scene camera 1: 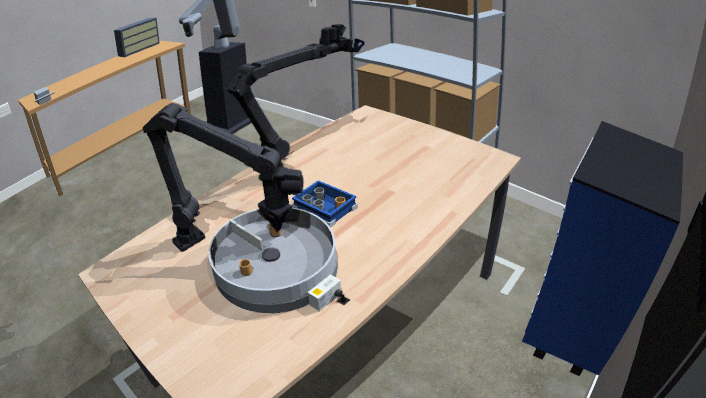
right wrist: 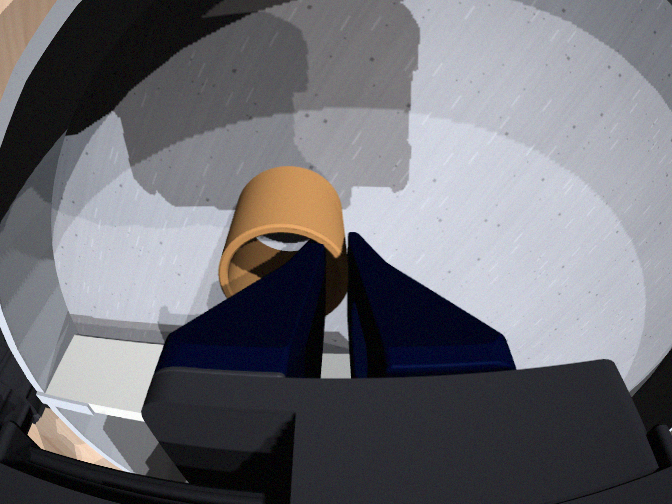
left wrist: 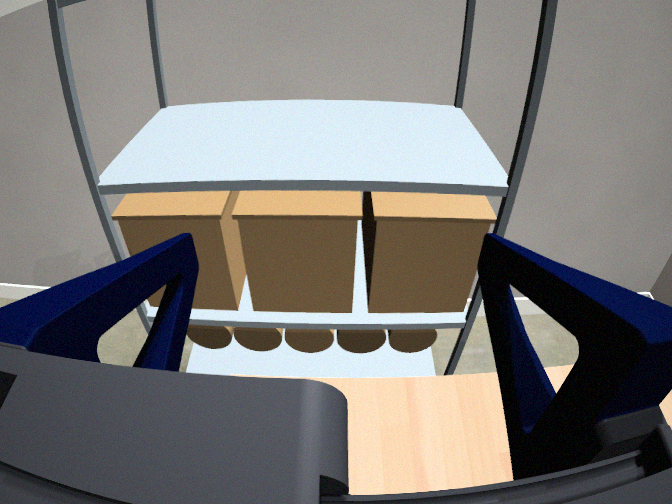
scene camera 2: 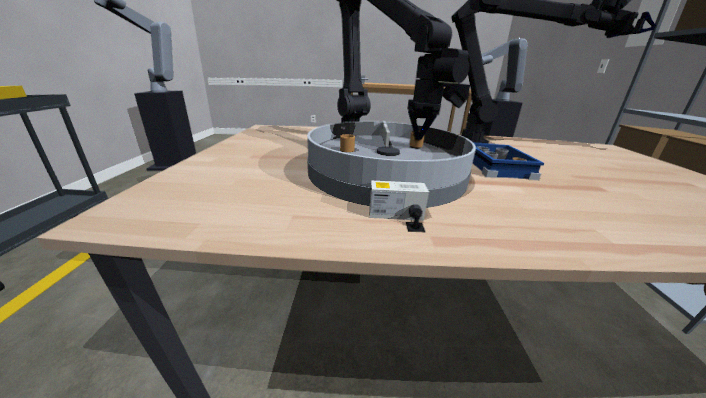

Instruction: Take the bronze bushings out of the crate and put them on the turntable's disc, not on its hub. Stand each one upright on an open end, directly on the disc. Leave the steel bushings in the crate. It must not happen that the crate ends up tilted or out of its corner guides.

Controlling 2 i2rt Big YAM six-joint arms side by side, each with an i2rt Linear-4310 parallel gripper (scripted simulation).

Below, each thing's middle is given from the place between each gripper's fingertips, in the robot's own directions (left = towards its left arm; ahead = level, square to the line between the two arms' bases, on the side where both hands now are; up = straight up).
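Relative to the blue crate [scene camera 2: 508, 168], my right hand [scene camera 2: 418, 139] is 27 cm to the right of it, 1 cm past it and 7 cm above it. The turntable disc [scene camera 1: 302, 249] is 9 cm to the right of my right hand, 4 cm ahead of it and 4 cm below it. By its middle, the blue crate is nearer to my right hand than to my left hand.
My left hand [scene camera 2: 642, 29] is 26 cm short of the blue crate, 63 cm to the left of it and 45 cm above it. Counted from my left hand, the turntable disc is 31 cm ahead, 99 cm to the right and 42 cm below. Going by their middles, the blue crate is the nearest to my left hand of the things named here.
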